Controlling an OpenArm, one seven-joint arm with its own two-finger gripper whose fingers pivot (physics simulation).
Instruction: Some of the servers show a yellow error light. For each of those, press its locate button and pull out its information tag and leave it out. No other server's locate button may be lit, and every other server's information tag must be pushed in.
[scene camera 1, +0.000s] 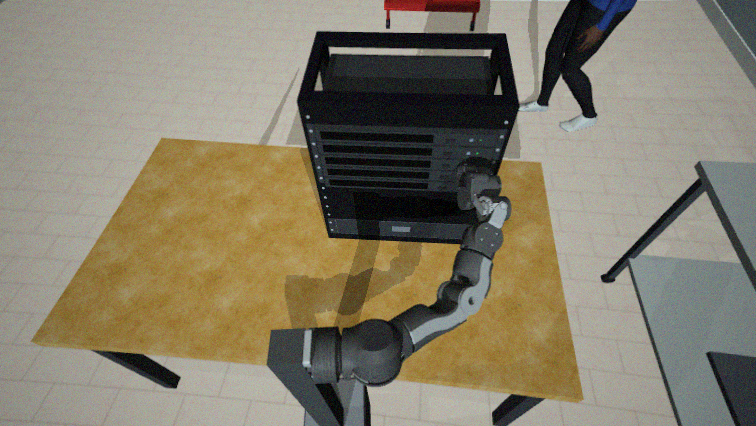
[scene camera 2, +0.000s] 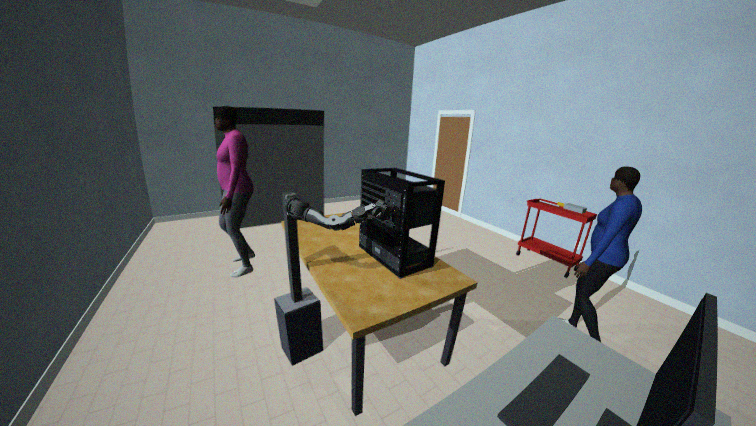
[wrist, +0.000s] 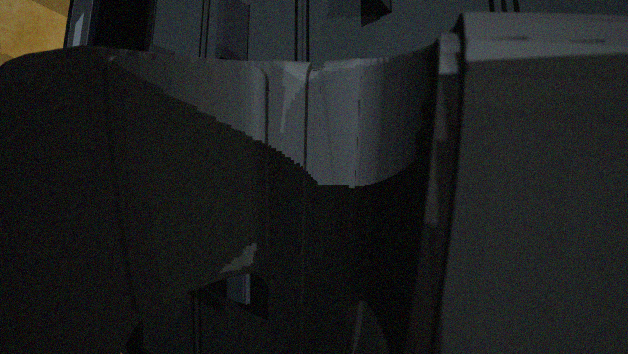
Scene:
My gripper (scene camera 1: 465, 169) is 1.07 m from the lens. A black server rack (scene camera 1: 376, 134): 0.98 m from the lens.

